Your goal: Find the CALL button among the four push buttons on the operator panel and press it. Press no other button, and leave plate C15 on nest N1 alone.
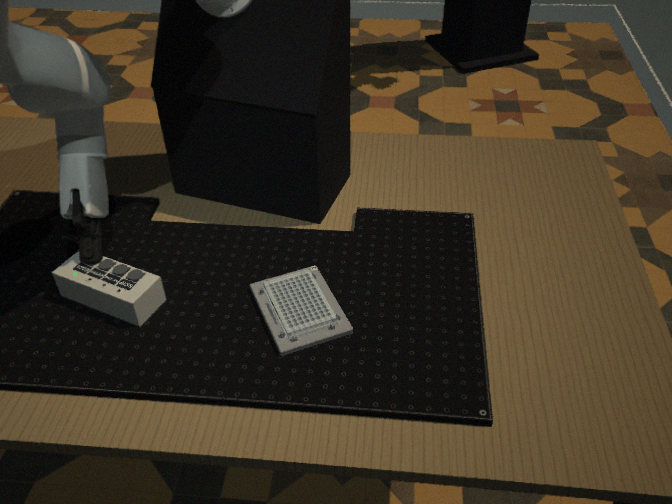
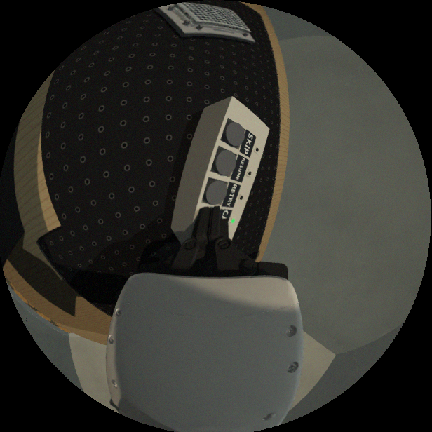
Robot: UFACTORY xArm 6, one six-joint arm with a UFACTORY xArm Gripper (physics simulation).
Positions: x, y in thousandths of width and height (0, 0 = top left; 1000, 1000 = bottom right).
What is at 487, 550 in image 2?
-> My gripper.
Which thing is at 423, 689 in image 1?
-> A nest N1.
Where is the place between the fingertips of my gripper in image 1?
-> At 136, 519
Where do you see a plate C15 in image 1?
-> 449, 612
